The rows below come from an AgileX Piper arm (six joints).
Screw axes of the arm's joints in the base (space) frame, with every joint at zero. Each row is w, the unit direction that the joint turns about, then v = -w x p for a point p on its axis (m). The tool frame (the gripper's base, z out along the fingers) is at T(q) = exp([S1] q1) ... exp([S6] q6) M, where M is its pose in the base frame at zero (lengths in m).
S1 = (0, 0, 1, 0, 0, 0)
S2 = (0, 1, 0, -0.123, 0, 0)
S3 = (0, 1, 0, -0.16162, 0, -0.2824)
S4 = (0.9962, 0, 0.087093, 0, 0.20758, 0)
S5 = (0, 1, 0, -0.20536, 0, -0.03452)
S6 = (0.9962, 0, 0.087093, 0, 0.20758, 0)
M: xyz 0.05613 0 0.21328 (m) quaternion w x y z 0.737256 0 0.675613 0
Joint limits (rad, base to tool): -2.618..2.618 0..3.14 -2.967..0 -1.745..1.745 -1.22..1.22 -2.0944..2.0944
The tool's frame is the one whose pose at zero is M.
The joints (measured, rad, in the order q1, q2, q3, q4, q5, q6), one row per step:
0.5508 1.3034 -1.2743 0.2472 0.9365 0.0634
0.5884 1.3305 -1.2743 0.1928 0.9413 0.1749
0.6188 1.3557 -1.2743 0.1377 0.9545 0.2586
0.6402 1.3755 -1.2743 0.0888 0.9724 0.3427
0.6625 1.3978 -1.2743 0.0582 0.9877 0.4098
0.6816 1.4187 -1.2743 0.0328 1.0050 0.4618
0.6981 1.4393 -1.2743 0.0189 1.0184 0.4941
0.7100 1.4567 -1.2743 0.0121 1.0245 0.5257
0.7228 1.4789 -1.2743 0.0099 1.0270 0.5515
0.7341 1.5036 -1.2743 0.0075 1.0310 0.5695
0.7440 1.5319 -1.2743 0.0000 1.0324 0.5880
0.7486 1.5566 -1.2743 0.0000 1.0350 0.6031
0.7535 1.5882 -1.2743 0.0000 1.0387 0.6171
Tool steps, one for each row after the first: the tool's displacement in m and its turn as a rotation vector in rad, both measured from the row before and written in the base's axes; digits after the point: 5 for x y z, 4 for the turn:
0.00141 0.00853 -0.00853 -0.0148 0.0515 -0.0486
0.00127 0.00642 -0.00840 -0.0322 0.0378 -0.0346
0.00098 0.00384 -0.00693 -0.0276 0.0360 -0.0452
0.00043 0.00552 -0.00730 -0.0209 0.0364 -0.0323
0.00016 0.00477 -0.00693 -0.0243 0.0320 -0.0238
0.00007 0.00496 -0.00664 -0.0210 0.0277 -0.0107
0.00037 0.00425 -0.00541 -0.0099 0.0230 -0.0157
0.00074 0.00551 -0.00675 -0.0098 0.0246 -0.0103
0.00109 0.00533 -0.00766 -0.0156 0.0247 -0.0048
0.00206 0.00522 -0.00879 -0.0204 0.0217 -0.0061
0.00201 0.00383 -0.00782 -0.0147 0.0236 -0.0096
0.00252 0.00448 -0.01015 -0.0208 0.0288 -0.0084

